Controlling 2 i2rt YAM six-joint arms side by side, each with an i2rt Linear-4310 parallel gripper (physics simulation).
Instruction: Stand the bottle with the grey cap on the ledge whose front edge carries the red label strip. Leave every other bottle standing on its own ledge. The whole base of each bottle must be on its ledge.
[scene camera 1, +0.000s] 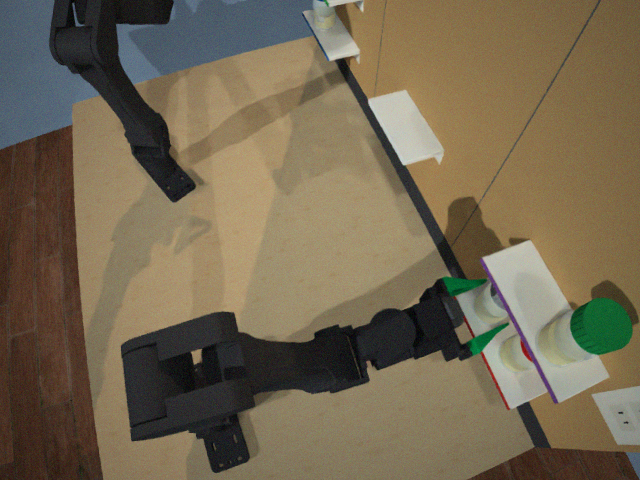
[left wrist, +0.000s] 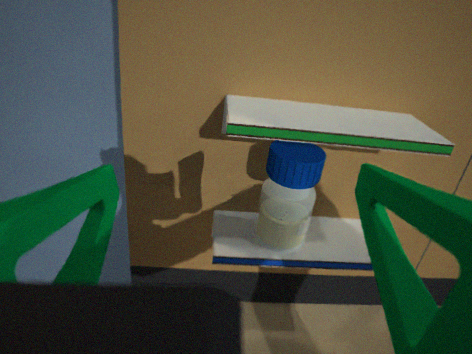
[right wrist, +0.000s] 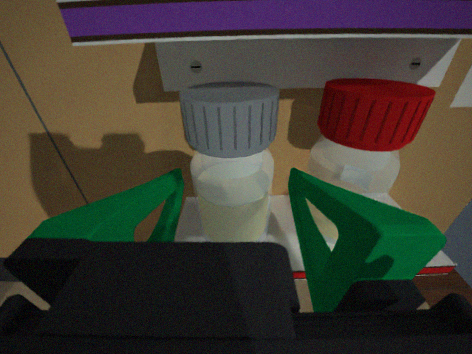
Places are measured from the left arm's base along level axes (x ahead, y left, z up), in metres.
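Pixels of known places: left gripper, fingertip midpoint: (left wrist: 236, 178); right gripper, fingertip midpoint: (scene camera 1: 496, 302) (right wrist: 235, 176); left arm's base, link origin: (scene camera 1: 164, 170).
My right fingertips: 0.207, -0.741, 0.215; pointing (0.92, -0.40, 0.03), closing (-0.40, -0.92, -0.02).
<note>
Ahead of a thing's pixels: the offset from my right fingertips to its top centre, as dx, dy, dz. "pt": to the spot under its first point.
The bottle with the grey cap @[+0.011, -0.002, +0.050] (scene camera 1: 485, 307) (right wrist: 229, 120) stands upright on the ledge with the red label strip @[-0.012, -0.049, -0.055] (scene camera 1: 527, 390) (right wrist: 283, 215). Its lower end is partly hidden in the right wrist view. The bottle with the red cap @[-0.019, -0.080, +0.050] (scene camera 1: 514, 353) (right wrist: 372, 115) stands beside it on the same ledge. My right gripper (scene camera 1: 496, 303) (right wrist: 235, 176) is open, with one finger to each side of the grey-capped bottle and gaps between. My left gripper (left wrist: 236, 178) is open and empty, facing a blue-capped bottle @[+0.311, +0.713, +0.050] (left wrist: 287, 215) on the ledge with the blue strip @[pt +0.281, +0.649, -0.055] (left wrist: 340, 240).
A purple-strip ledge @[-0.012, -0.049, +0.085] (scene camera 1: 532, 284) (right wrist: 275, 20) overhangs the red-strip ledge and holds a green-capped bottle @[-0.034, -0.081, +0.190] (scene camera 1: 602, 325). A green-strip ledge @[+0.304, +0.686, +0.085] (left wrist: 325, 117) is above the blue-capped bottle. A white ledge @[+0.146, +0.319, +0.015] (scene camera 1: 405, 126) bears no bottle. A wall outlet @[-0.035, -0.204, +0.080] (scene camera 1: 622, 413) is at the lower right.
</note>
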